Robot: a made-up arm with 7 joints. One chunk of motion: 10 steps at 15 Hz.
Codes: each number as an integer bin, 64 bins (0 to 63) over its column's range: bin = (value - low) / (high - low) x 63, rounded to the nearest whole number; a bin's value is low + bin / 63 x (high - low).
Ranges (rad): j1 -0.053..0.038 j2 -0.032..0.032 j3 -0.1..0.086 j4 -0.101..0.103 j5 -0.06..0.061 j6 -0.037..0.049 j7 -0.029..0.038
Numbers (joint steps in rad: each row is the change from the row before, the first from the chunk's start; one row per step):
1: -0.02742 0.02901 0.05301 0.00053 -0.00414 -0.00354 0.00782
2: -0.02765 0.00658 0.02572 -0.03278 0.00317 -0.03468 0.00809
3: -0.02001 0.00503 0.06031 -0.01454 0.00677 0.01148 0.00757
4: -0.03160 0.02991 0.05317 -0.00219 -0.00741 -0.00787 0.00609
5: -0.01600 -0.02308 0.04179 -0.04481 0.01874 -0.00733 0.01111
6: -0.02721 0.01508 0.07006 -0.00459 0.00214 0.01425 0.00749
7: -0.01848 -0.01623 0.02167 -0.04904 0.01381 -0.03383 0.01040
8: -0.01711 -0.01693 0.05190 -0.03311 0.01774 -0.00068 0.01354
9: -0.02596 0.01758 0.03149 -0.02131 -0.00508 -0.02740 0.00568
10: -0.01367 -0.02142 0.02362 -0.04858 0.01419 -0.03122 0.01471
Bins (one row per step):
1: 18 60 52 31 29 25 35
2: 18 38 43 21 33 2 35
3: 23 36 54 27 35 36 34
4: 15 61 52 31 27 21 33
5: 26 9 48 17 41 22 38
6: 18 46 58 30 32 38 34
7: 24 16 41 16 38 2 37
8: 25 15 51 21 40 27 40
9: 19 49 45 25 29 7 33
10: 27 10 42 16 39 4 41

